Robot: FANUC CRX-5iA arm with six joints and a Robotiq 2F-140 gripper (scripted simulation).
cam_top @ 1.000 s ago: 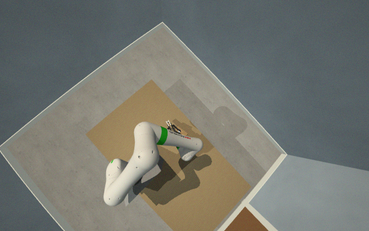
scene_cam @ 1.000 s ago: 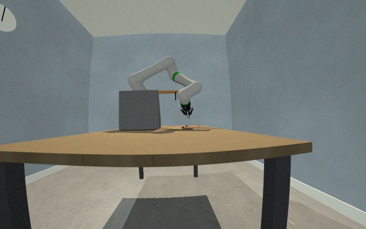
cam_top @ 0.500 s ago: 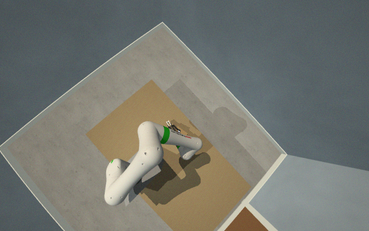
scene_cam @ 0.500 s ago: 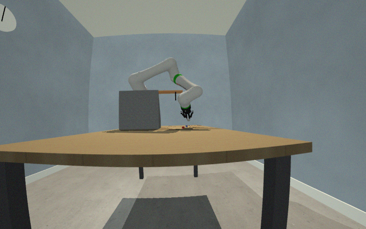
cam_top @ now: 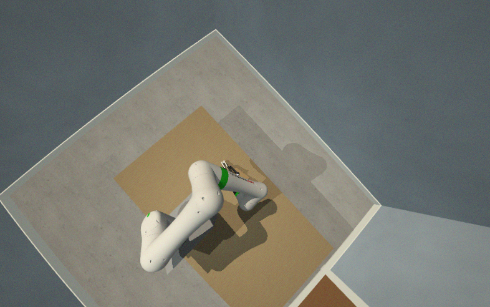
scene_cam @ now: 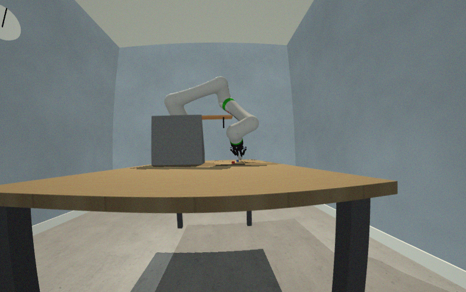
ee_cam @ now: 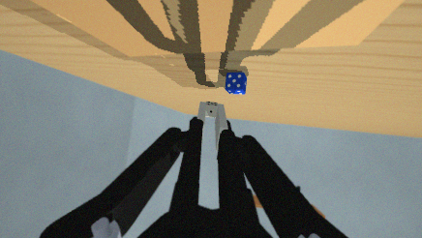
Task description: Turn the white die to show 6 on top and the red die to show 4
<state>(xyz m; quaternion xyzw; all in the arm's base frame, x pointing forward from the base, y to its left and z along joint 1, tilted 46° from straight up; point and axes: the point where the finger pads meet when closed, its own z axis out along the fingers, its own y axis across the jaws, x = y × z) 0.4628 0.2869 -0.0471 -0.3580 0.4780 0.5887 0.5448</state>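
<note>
The white die lies 20 mm to the left of my hand and 20 mm below it. Also, from my hand: blue die (40 mm to the right, 40 mm below, 20 mm behind); then red die (280 mm to the right, 60 mm behind, 40 mm below); then tan mat (160 mm to the right, 40 mm below, 10 mm ahead).
</note>
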